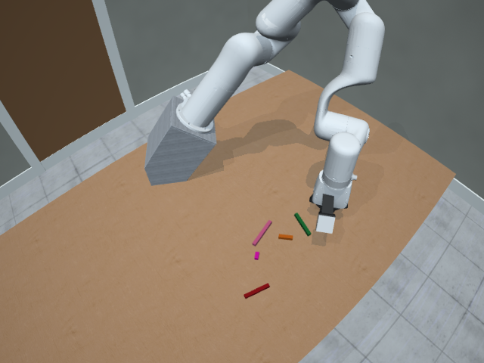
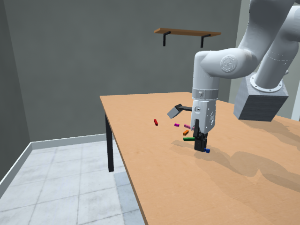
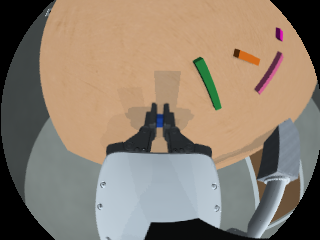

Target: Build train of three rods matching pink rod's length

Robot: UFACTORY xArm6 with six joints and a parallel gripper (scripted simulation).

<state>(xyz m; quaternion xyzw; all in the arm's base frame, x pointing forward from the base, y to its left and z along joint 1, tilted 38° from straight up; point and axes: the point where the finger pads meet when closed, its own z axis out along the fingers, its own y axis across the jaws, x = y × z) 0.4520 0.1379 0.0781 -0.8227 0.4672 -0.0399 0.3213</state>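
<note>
My gripper is now 5 cm short of the red rod, 30 cm to the left of it and 2 cm above it. Also, from my hand: pink rod: 8 cm behind, 18 cm to the right, 2 cm below; green rod: 2 cm behind, 7 cm to the right, 2 cm below; orange rod: 2 cm behind, 14 cm to the right, 2 cm below.
</note>
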